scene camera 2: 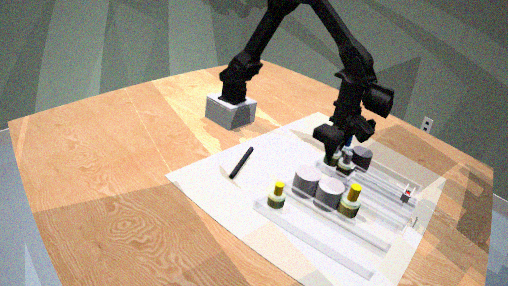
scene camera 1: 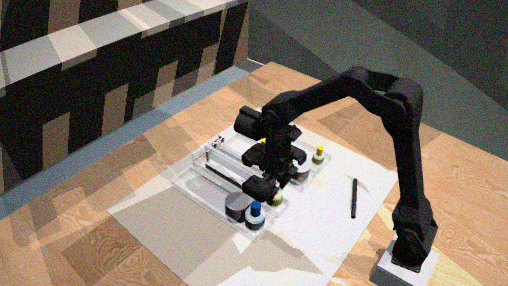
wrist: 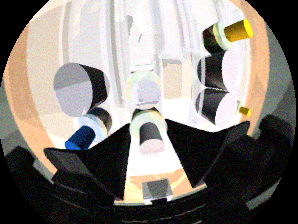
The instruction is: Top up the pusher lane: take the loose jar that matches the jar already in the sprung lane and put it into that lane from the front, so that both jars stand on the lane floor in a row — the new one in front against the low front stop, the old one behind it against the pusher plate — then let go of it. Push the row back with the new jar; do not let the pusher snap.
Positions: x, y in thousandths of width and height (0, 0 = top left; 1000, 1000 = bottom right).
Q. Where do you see a grey cylinder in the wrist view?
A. At 260, 395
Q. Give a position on a clear lane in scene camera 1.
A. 450, 551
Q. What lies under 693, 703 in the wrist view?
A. My gripper.
